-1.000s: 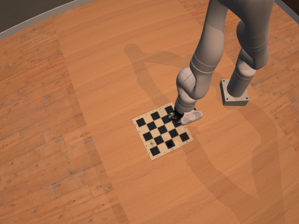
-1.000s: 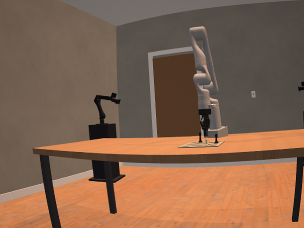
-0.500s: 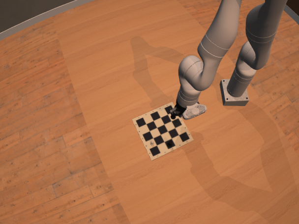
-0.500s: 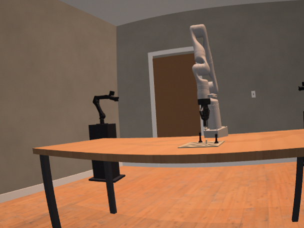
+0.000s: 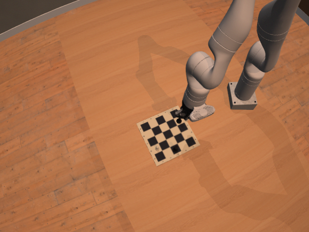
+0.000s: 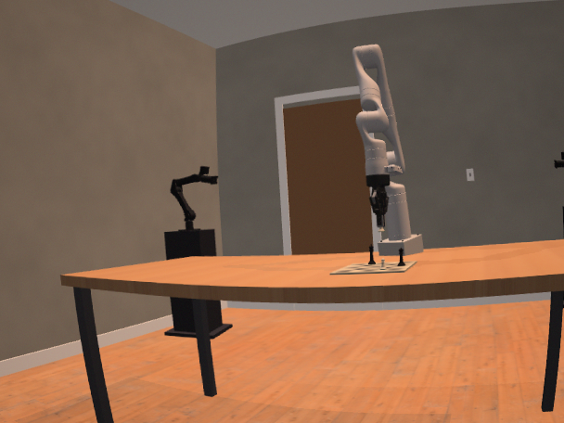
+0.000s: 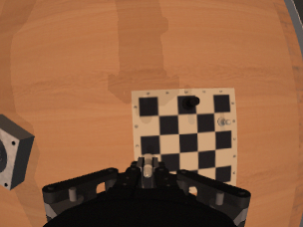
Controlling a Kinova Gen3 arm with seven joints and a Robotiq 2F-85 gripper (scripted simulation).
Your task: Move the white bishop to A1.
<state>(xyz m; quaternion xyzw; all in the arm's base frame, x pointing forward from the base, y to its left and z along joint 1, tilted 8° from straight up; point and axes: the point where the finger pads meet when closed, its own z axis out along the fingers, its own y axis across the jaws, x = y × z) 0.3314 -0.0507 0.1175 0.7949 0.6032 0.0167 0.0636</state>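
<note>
The chessboard is 13 cm below my hand, 8 cm ahead of it and 2 cm to the right of it. From my hand the other things lie so: white piece 16 cm ahead, 12 cm below, 1 cm to the left.
</note>
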